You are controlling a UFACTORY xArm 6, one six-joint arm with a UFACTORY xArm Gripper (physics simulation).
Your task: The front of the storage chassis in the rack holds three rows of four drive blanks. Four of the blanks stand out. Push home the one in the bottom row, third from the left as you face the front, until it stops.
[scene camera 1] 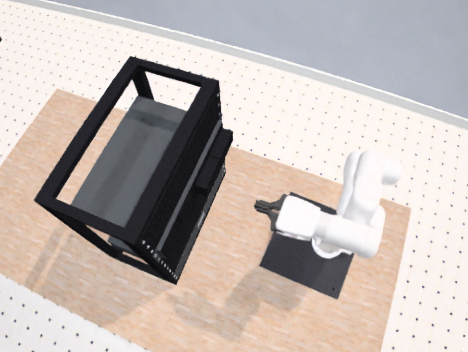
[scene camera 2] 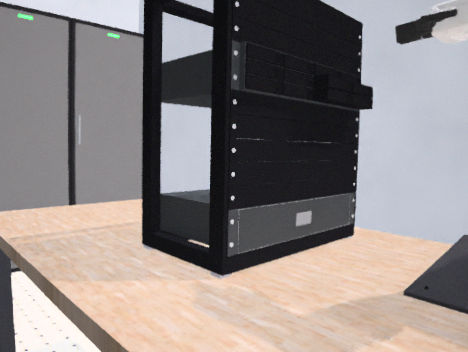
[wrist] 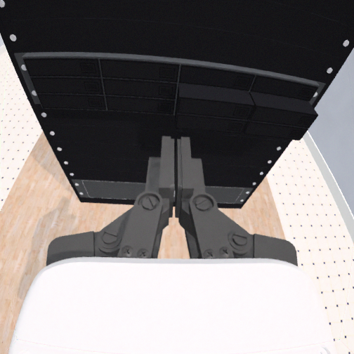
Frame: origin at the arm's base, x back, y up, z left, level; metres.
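Seen in the pictures: gripper, between the fingertips: [scene camera 1: 255,204] [scene camera 2: 397,35].
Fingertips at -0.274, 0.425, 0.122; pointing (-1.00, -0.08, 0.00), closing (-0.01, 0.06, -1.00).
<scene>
A point is followed by its place in that frame, as x, y, z.
The dark storage chassis [wrist: 140,57] [scene camera 2: 187,80] {-0.634, 0.351, 0.338} sits high in the rack [scene camera 1: 91,130] {-0.739, 0.557, 0.140} [scene camera 2: 220,150] {-0.489, 0.203, 0.366}. In the wrist view, the bottom-row third blank [wrist: 212,123] stands out, directly under the middle-row third blank [wrist: 215,108], which also stands out. To their right, the middle-row fourth blank [wrist: 282,115] and the bottom-row fourth blank [wrist: 272,130] stand out too. In scene camera 1 the upper protruding blanks hide the bottom ones. My gripper [scene camera 1: 257,205] {-0.274, 0.425, 0.121} [scene camera 2: 400,34] {-0.274, 0.425, 0.121} [wrist: 174,153] is shut and empty, in front of the rack and apart from the blanks.
Black panels fill the rack front above and below the chassis. A grey unit [scene camera 2: 270,227] {-0.478, 0.043, 0.233} with a light label sits at the rack's bottom. The rack stands on a wooden table [scene camera 1: 220,280] {-0.331, -0.040, 0.284} [scene camera 2: 150,290] {-0.516, -0.039, 0.497}, with the arm's black base plate [scene camera 1: 305,272] {-0.042, -0.024, 0.139} [scene camera 2: 445,285] {-0.163, -0.022, 0.124} in front. Grey cabinets [scene camera 2: 35,115] stand behind.
</scene>
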